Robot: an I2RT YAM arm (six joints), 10 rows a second.
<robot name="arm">
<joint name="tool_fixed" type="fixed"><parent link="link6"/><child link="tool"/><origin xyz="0 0 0" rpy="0 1.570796 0"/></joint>
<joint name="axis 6" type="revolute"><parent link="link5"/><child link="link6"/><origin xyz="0.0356 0 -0.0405"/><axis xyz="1 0 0"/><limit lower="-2.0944" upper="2.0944"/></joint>
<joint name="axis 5" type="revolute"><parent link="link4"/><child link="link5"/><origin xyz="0.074 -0.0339 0.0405"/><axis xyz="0 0 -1"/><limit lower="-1.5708" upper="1.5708"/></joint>
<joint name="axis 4" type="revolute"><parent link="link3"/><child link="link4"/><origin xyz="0.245 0.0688 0.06"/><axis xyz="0 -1 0"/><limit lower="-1.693" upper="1.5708"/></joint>
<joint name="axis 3" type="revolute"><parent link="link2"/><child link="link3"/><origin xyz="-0.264 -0.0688 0"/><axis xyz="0 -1 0"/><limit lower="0" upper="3.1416"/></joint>
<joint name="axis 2" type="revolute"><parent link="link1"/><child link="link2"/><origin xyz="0.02 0.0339 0.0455"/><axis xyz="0 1 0"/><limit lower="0" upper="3.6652"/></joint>
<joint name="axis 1" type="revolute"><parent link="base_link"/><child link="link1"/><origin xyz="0 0 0.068"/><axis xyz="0 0 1"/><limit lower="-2.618" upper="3.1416"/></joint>
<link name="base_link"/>
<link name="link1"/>
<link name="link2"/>
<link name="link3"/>
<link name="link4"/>
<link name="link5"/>
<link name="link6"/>
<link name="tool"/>
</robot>
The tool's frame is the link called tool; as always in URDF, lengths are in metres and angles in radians.
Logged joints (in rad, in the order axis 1, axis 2, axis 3, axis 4, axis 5, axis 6), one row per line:
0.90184 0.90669 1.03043 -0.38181 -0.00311 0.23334
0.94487 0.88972 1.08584 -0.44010 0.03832 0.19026
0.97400 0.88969 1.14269 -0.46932 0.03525 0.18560
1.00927 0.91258 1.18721 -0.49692 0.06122 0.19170
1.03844 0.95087 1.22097 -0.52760 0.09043 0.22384
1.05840 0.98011 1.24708 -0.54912 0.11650 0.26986
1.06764 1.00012 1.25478 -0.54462 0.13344 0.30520
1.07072 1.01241 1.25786 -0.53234 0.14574 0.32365
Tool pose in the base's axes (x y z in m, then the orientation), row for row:
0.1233 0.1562 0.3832 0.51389 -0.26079 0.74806 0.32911
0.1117 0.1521 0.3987 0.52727 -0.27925 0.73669 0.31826
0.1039 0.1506 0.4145 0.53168 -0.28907 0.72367 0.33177
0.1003 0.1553 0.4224 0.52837 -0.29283 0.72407 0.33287
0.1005 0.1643 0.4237 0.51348 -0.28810 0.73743 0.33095
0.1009 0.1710 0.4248 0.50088 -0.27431 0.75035 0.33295
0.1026 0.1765 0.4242 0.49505 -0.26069 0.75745 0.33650
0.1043 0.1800 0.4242 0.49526 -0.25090 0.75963 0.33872
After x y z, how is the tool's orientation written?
As a quaternion, w x y z.
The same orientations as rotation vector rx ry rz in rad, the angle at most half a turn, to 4 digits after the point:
-0.6269 1.7982 0.7911
-0.6674 1.7607 0.7607
-0.6896 1.7263 0.7914
-0.6995 1.7297 0.7952
-0.6927 1.7730 0.7957
-0.6631 1.8139 0.8049
-0.6318 1.8358 0.8156
-0.6080 1.8409 0.8209

